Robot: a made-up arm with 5 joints.
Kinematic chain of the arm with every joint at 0, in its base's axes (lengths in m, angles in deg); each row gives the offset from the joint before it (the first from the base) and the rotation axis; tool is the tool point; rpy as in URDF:
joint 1: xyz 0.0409 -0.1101 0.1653 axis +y
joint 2: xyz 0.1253 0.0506 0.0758 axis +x
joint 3: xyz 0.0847 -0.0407 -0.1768 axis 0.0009 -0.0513 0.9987
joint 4: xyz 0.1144 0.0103 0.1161 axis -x
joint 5: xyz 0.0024 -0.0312 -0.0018 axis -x
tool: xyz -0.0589 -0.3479 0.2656 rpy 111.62 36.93 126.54
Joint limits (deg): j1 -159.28..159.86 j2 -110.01..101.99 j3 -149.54..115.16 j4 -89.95..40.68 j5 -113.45..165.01
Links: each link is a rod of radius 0.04 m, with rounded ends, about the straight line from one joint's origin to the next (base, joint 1, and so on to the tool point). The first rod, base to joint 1, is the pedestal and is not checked.
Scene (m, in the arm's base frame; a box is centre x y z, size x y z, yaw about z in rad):
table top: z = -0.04
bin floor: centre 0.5 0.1 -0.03 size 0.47 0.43 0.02 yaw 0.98
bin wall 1: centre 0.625 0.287 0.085 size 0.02 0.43 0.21 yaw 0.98
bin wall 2: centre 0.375 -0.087 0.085 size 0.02 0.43 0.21 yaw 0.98
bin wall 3: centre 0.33 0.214 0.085 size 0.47 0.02 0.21 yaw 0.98
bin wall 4: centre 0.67 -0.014 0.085 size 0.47 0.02 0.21 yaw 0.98
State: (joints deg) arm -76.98 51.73 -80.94 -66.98 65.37
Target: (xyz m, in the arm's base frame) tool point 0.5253 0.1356 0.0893
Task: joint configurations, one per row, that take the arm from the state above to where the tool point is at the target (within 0.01 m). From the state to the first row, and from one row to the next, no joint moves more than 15 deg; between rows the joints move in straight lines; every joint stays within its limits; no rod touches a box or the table.
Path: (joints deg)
1: -82.49 51.24 -67.74 -67.02 63.95
2: -88.01 50.75 -54.54 -67.05 62.54
3: -93.52 50.26 -41.35 -67.09 61.12
4: -99.04 49.77 -28.15 -67.12 59.70
5: -104.55 49.28 -14.95 -67.16 58.28
6: -110.07 48.79 -1.75 -67.19 56.87
7: -97.20 53.27 -0.90 -71.74 49.17
8: -84.34 57.76 -0.04 -76.29 41.47
9: -71.48 62.25 0.81 -80.85 33.77
10: -58.61 66.74 1.66 -85.40 26.07
11: -45.75 71.22 2.52 -89.95 18.38

